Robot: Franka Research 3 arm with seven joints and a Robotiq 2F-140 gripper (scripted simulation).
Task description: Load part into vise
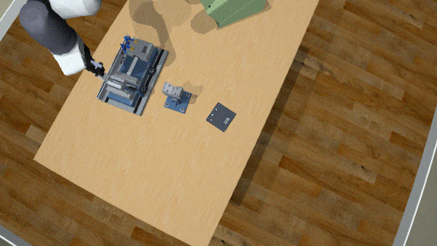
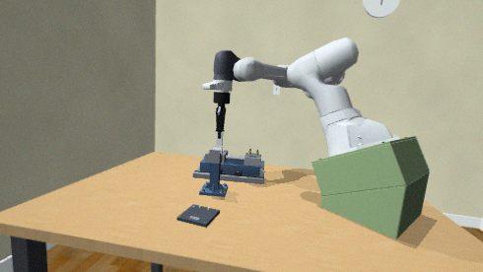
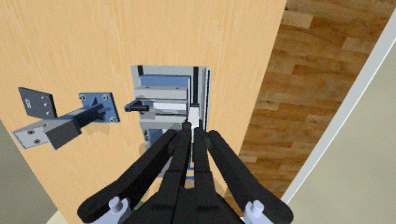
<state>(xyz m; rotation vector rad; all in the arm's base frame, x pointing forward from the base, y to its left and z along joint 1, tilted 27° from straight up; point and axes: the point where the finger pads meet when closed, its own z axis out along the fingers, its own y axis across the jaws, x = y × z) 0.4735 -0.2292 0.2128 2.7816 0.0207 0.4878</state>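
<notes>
The grey part lies 5 cm to the left of my hand and 5 cm below it. The rest, counted from my hand: vise (11 cm below, 7 cm to the left, 7 cm behind); then dark work stop rod (11 cm to the left, 6 cm below); then grey air cylinder (16 cm behind, 7 cm to the left, 7 cm below).
</notes>
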